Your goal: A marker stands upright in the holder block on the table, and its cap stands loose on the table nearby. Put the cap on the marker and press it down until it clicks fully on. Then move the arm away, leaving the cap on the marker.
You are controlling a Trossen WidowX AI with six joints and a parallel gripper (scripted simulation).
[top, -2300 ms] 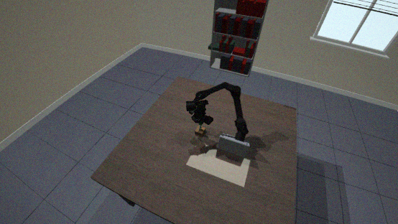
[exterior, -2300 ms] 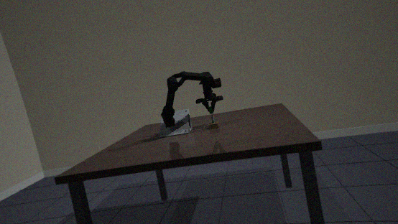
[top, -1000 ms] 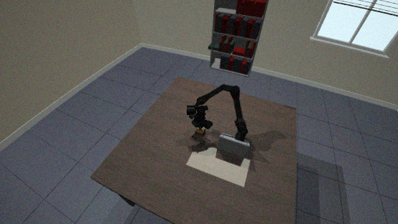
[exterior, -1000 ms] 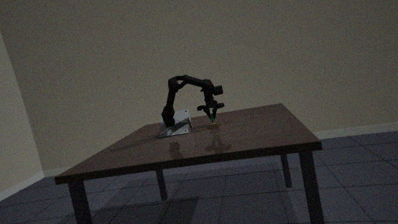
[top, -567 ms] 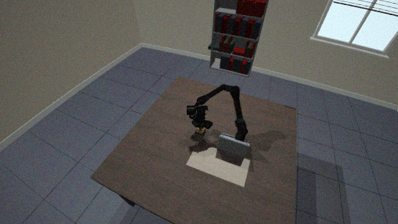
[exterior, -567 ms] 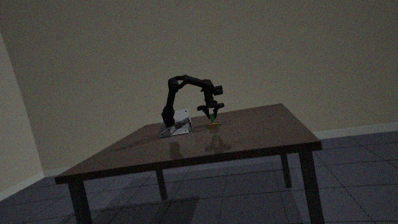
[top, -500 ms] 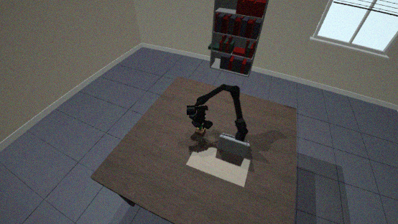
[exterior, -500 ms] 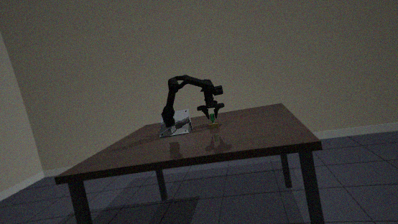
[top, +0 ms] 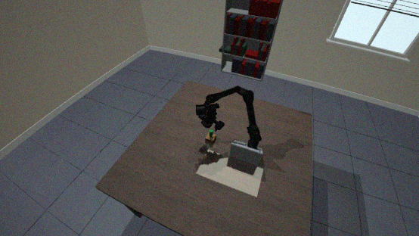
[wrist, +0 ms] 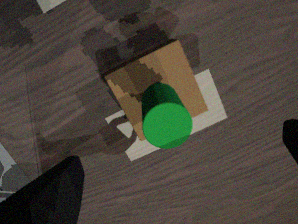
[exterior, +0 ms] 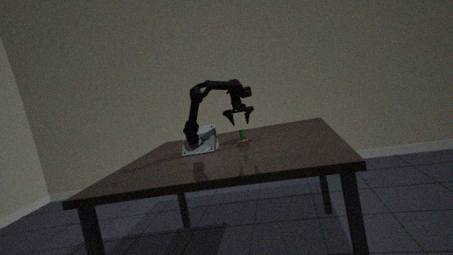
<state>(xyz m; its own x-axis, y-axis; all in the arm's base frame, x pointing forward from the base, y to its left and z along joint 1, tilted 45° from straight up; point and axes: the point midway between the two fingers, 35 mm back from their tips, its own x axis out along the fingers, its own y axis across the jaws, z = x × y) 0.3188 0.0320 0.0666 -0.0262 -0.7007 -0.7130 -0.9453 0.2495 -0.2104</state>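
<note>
The green cap lies 50 mm below my gripper tip. From my gripper tip the other things lie so: holder block: 110 mm below; marker: 60 mm below.
</note>
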